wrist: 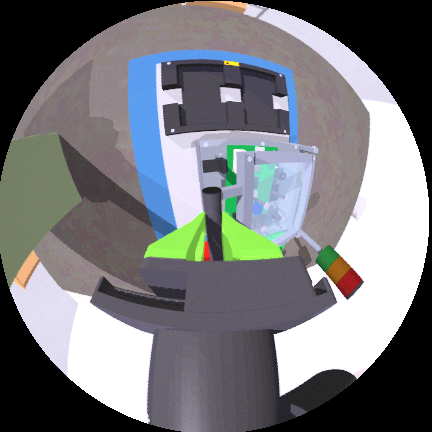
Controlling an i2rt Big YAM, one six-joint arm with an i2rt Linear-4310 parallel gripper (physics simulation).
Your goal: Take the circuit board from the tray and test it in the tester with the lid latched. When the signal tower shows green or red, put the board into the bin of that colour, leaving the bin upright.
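Frame: origin at the arm's base, x ahead, y left, z up, level; centimetres.
Where they show: gripper, between the fingertips: point(213, 216).
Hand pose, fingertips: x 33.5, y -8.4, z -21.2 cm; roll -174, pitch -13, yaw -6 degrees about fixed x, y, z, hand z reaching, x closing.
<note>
After its pixels a point has its place.
The tester point(212, 147) @[y -2.6, x 35.6, z -28.5 cm] stands in the middle of the wrist view. The green circuit board point(231, 187) lies in it, partly under the clear-windowed lid point(287, 187) @[y -7.4, x 43.6, z -22.9 cm], which stands tilted above the base. The lid's arm reaches to a black rod-like handle point(212, 199) @[y -6.2, x 33.4, z -20.2 cm]. My gripper point(213, 216) @[y -8.4, x 33.5, z -21.2 cm] is shut on this handle, its green fingers on both sides. The black tray point(235, 112) @[y 2.8, x 40.5, z -31.7 cm] with two board-sized pockets lies behind the tester; no board shows in it. The signal tower point(340, 271) @[y -19.2, x 52.9, z -13.6 cm] has green, orange and red segments at the right; none looks clearly lit. No bin can be made out for certain.
A blue-edged panel point(142, 115) @[y 4.9, x 26.1, z -34.3 cm] with a white surface lies under the tray and tester. A dull green block-like shape point(35, 180) @[y 1.7, x 7.4, z -25.1 cm] is at the left edge. A small red part point(206, 251) @[y -22.3, x 33.0, z -30.9 cm] shows between the fingers' bases. An orange strip point(26, 270) is at lower left.
</note>
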